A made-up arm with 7 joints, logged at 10 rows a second.
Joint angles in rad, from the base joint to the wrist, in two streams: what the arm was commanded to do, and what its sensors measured. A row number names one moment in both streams.
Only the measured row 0 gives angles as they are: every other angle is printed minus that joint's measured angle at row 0.
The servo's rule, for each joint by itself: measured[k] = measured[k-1] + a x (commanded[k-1-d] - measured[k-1]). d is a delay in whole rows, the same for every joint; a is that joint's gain. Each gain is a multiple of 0.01, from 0.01 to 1. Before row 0 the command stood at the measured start. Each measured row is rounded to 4 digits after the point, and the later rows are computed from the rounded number. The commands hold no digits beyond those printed.
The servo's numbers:
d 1
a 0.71 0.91 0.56 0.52 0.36 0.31 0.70
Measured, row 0: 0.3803, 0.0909, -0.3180, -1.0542, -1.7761, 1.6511, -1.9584
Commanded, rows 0 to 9: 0.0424, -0.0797, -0.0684, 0.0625, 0.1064, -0.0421, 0.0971; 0.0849, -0.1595, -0.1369, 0.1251, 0.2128, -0.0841, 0.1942; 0.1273, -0.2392, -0.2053, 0.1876, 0.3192, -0.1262, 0.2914; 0.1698, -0.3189, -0.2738, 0.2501, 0.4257, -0.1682, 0.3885; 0.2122, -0.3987, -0.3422, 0.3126, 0.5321, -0.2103, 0.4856; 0.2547, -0.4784, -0.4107, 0.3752, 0.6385, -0.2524, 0.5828; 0.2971, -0.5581, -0.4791, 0.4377, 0.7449, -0.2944, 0.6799; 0.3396, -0.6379, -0.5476, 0.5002, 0.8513, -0.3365, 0.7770; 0.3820, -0.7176, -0.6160, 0.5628, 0.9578, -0.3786, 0.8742; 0.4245, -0.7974, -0.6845, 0.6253, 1.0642, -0.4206, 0.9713
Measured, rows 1 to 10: 0.0000, 0.0000, 0.0000, 0.0000, 0.0000, 0.0000, 0.0000; 0.0301, -0.0725, -0.0383, 0.0325, 0.0383, -0.0131, 0.0680; 0.0690, -0.1517, -0.0935, 0.0807, 0.1011, -0.0351, 0.1563; 0.1104, -0.2313, -0.1561, 0.1363, 0.1796, -0.0633, 0.2509; 0.1526, -0.3110, -0.2220, 0.1955, 0.2682, -0.0958, 0.3472; 0.1949, -0.3908, -0.2893, 0.2564, 0.3632, -0.1313, 0.4441; 0.2374, -0.4705, -0.3573, 0.3182, 0.4623, -0.1688, 0.5412; 0.2798, -0.5502, -0.4255, 0.3803, 0.5640, -0.2077, 0.6383; 0.3223, -0.6300, -0.4939, 0.4426, 0.6674, -0.2476, 0.7354; 0.3647, -0.7097, -0.5623, 0.5051, 0.7719, -0.2882, 0.8326
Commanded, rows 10 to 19: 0.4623, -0.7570, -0.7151, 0.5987, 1.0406, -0.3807, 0.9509; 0.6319, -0.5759, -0.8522, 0.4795, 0.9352, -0.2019, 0.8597; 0.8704, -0.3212, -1.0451, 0.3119, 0.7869, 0.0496, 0.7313; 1.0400, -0.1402, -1.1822, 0.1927, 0.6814, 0.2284, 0.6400; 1.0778, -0.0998, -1.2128, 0.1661, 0.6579, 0.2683, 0.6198; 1.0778, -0.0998, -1.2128, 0.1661, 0.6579, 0.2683, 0.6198; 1.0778, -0.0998, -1.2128, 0.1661, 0.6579, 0.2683, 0.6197; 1.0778, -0.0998, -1.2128, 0.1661, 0.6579, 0.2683, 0.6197; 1.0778, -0.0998, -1.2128, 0.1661, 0.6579, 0.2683, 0.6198; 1.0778, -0.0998, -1.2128, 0.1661, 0.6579, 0.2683, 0.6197
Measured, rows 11 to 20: 0.4072, -0.7895, -0.6307, 0.5676, 0.8771, -0.3292, 0.9297; 0.4463, -0.7599, -0.6780, 0.5838, 0.9360, -0.3452, 0.9445; 0.5781, -0.5925, -0.7756, 0.5296, 0.9357, -0.3008, 0.8851; 0.7856, -0.3456, -0.9265, 0.4164, 0.8821, -0.1922, 0.7774; 0.9662, -0.1587, -1.0697, 0.3001, 0.8098, -0.0618, 0.6812; 1.0454, -0.1051, -1.1498, 0.2304, 0.7551, 0.0405, 0.6382; 1.0684, -0.1003, -1.1851, 0.1970, 0.7201, 0.1111, 0.6253; 1.0751, -0.0998, -1.2006, 0.1809, 0.6977, 0.1598, 0.6214; 1.0770, -0.0998, -1.2074, 0.1732, 0.6834, 0.1934, 0.6202; 1.0776, -0.0998, -1.2104, 0.1695, 0.6742, 0.2166, 0.6199
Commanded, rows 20 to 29: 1.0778, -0.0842, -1.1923, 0.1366, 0.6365, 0.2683, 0.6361; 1.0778, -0.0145, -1.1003, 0.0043, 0.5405, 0.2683, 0.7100; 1.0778, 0.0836, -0.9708, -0.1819, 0.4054, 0.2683, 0.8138; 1.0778, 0.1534, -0.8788, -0.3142, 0.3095, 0.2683, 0.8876; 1.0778, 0.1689, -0.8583, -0.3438, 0.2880, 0.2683, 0.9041; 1.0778, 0.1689, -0.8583, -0.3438, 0.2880, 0.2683, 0.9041; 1.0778, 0.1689, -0.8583, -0.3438, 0.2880, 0.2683, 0.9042; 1.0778, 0.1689, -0.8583, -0.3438, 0.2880, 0.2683, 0.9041; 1.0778, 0.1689, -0.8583, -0.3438, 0.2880, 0.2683, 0.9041; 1.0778, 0.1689, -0.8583, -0.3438, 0.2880, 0.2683, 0.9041
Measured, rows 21 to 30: 1.0777, -0.0998, -1.2117, 0.1677, 0.6683, 0.2326, 0.6198; 1.0778, -0.0856, -1.2008, 0.1515, 0.6569, 0.2437, 0.6312; 1.0778, -0.0209, -1.1445, 0.0750, 0.6150, 0.2513, 0.6864; 1.0778, 0.0742, -1.0472, -0.0586, 0.5395, 0.2566, 0.7756; 1.0778, 0.1463, -0.9529, -0.1915, 0.4567, 0.2602, 0.8540; 1.0778, 0.1669, -0.8999, -0.2707, 0.3960, 0.2627, 0.8891; 1.0778, 0.1687, -0.8766, -0.3087, 0.3571, 0.2644, 0.8996; 1.0778, 0.1689, -0.8664, -0.3270, 0.3322, 0.2656, 0.9028; 1.0778, 0.1689, -0.8619, -0.3357, 0.3163, 0.2664, 0.9037; 1.0778, 0.1689, -0.8599, -0.3399, 0.3061, 0.2670, 0.9040
